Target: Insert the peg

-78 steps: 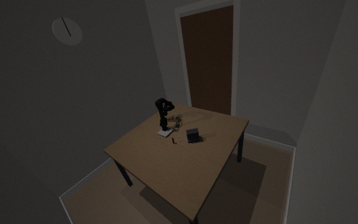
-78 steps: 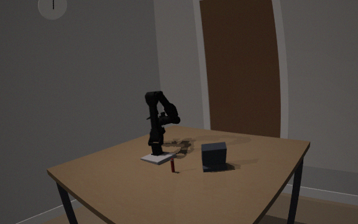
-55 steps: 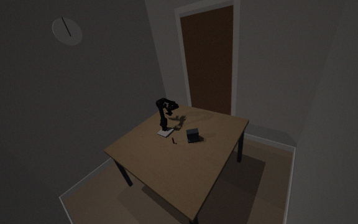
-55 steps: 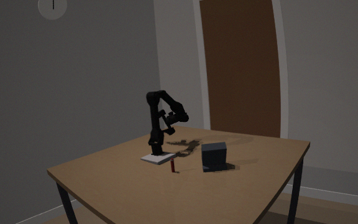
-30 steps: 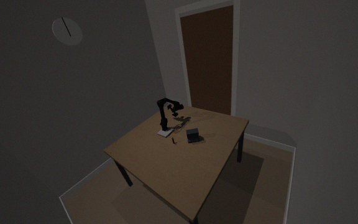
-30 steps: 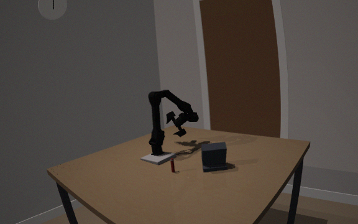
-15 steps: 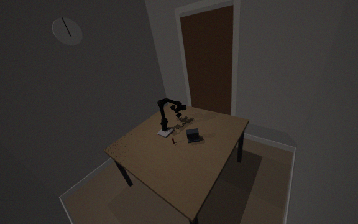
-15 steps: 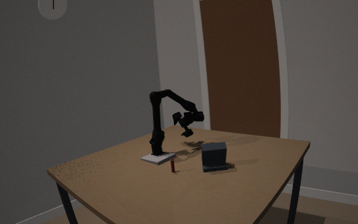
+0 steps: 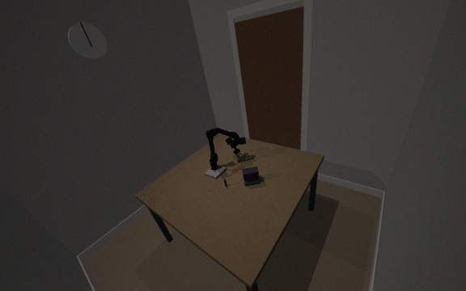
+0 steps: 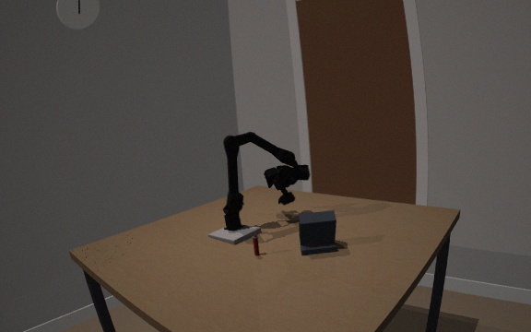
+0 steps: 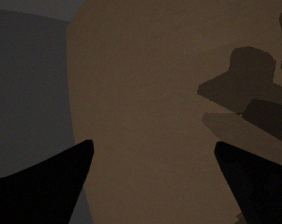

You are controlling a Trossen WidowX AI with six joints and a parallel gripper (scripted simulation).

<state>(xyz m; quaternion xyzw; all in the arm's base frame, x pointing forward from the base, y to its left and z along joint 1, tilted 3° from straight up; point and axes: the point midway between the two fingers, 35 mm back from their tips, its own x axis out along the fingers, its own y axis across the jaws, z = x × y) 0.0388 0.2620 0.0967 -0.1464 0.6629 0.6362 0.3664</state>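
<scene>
Now: gripper tip 250 mm short of the red peg, 400 mm to the left of it and 40 mm above it. Round my gripper tip: dark sloped panel block 410 mm ahead, 240 mm to the right, 10 mm below.
</scene>
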